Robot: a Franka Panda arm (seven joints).
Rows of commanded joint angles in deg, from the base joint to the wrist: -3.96, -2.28, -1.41, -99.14, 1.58, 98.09, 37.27; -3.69, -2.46, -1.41, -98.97, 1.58, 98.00, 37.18; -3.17, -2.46, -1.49, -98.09, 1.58, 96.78, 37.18; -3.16, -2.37, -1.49, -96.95, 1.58, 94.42, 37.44; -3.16, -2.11, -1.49, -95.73, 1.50, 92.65, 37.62; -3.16, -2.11, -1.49, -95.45, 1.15, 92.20, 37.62; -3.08, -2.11, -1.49, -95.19, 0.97, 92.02, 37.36; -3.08, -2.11, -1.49, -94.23, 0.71, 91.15, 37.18; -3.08, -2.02, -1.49, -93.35, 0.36, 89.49, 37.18; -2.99, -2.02, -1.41, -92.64, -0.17, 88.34, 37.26; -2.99, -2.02, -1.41, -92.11, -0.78, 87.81, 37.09; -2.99, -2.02, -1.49, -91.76, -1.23, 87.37, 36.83
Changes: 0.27, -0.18, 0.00, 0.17, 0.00, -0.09, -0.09; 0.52, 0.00, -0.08, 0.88, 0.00, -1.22, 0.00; 0.01, 0.09, 0.00, 1.14, 0.00, -2.36, 0.26; 0.00, 0.26, 0.00, 1.22, -0.08, -1.77, 0.18; 0.00, 0.00, 0.00, 0.28, -0.35, -0.45, 0.00; 0.08, 0.00, 0.00, 0.26, -0.18, -0.18, -0.26; 0.00, 0.00, 0.00, 0.96, -0.26, -0.87, -0.18; 0.00, 0.09, 0.00, 0.88, -0.35, -1.66, 0.00; 0.09, 0.00, 0.08, 0.71, -0.53, -1.15, 0.08; 0.00, 0.00, 0.00, 0.53, -0.61, -0.53, -0.17; 0.00, 0.00, -0.08, 0.35, -0.45, -0.44, -0.26
